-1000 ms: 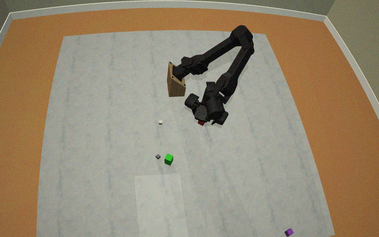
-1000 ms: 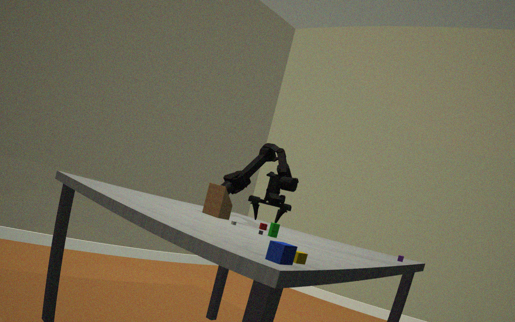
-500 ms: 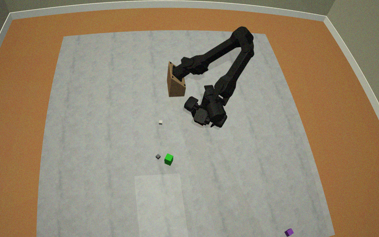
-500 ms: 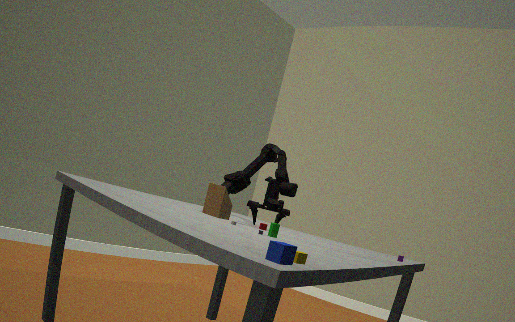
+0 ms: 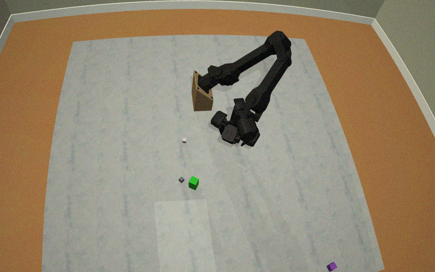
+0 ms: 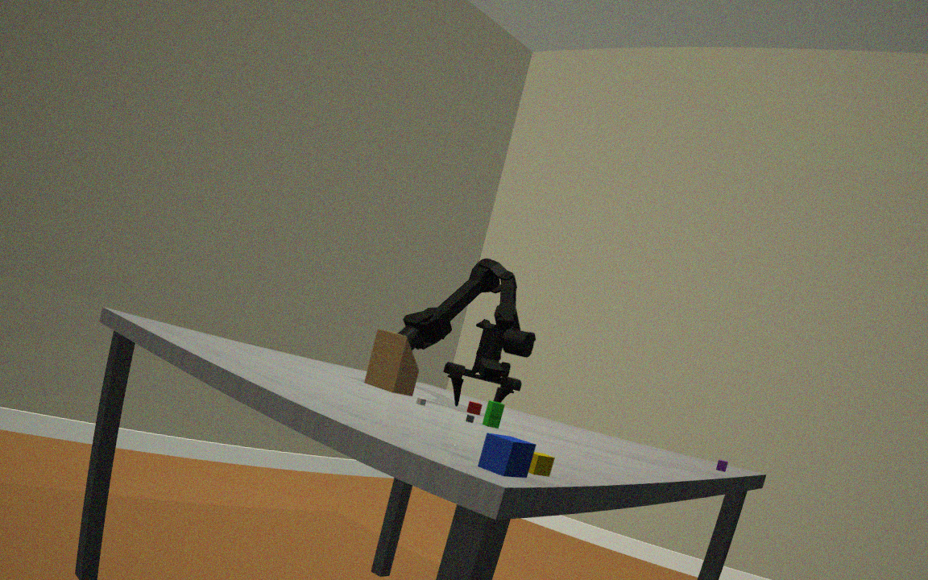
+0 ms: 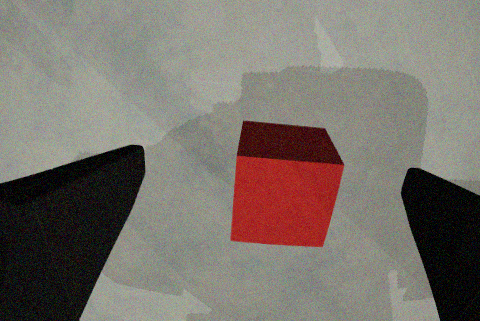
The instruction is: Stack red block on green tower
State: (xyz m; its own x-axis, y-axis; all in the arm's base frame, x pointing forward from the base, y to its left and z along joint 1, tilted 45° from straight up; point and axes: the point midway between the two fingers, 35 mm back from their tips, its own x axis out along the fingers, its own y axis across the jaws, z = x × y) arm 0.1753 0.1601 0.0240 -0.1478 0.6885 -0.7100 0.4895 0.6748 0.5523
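My gripper tip is now 10 mm below the red block. Round my gripper tip: dark grey cube (190 mm to the right, 190 mm ahead); then purple cube (530 mm ahead, 380 mm to the left); then white cube (190 mm to the right, 20 mm ahead).
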